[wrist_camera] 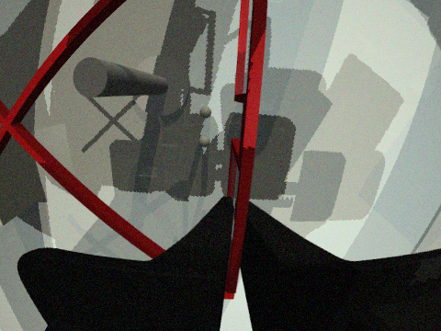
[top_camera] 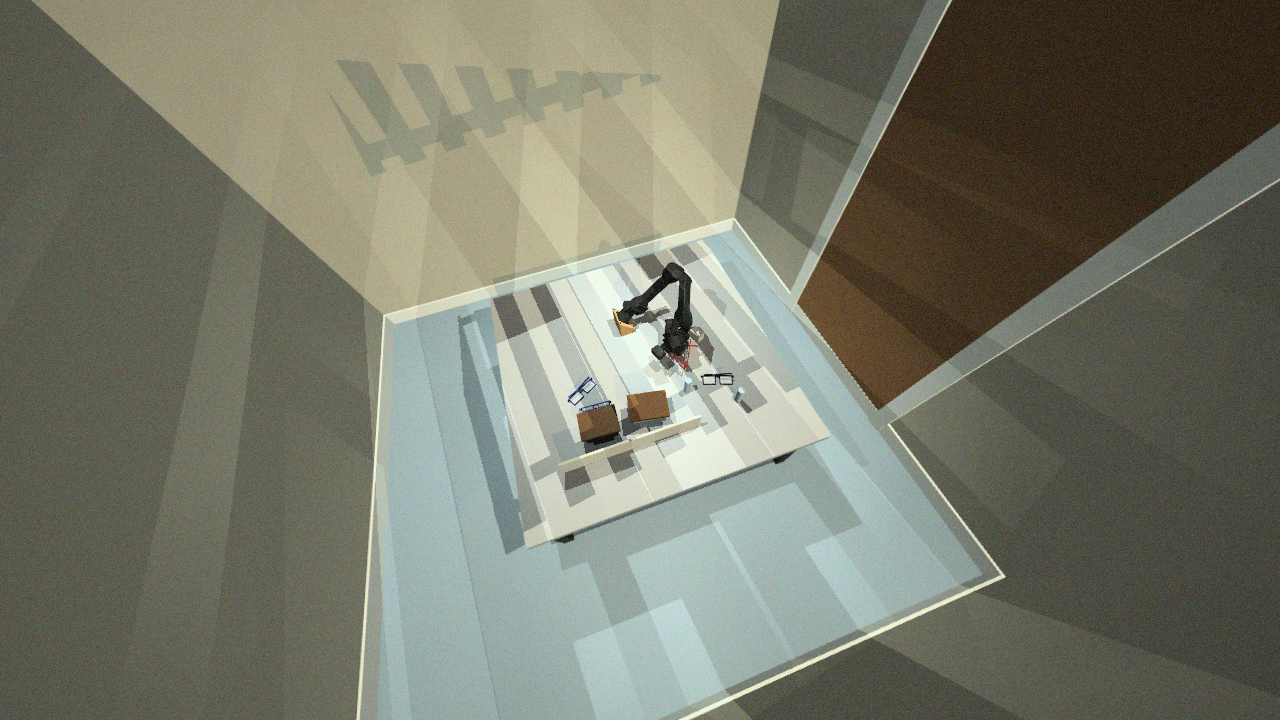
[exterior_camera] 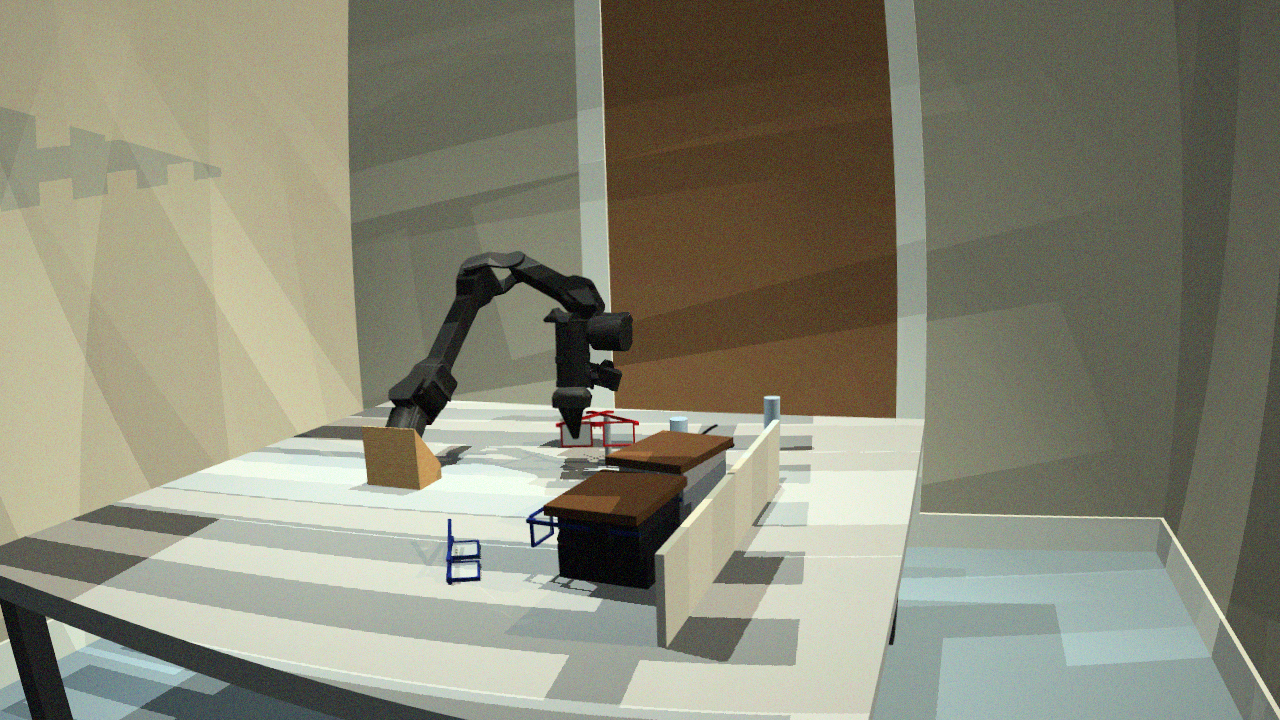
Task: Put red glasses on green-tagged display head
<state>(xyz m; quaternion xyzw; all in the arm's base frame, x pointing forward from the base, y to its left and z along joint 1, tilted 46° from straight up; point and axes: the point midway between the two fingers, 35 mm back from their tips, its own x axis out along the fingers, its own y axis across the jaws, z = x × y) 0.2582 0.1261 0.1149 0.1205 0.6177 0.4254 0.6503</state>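
My gripper tip is 70 mm to the right of the thin post, 40 mm above it and 30 mm short of it. The rest, counted from my gripper tip: display head 220 mm ahead, 170 mm to the right; beige board 370 mm ahead, 280 mm to the right, 10 mm below.
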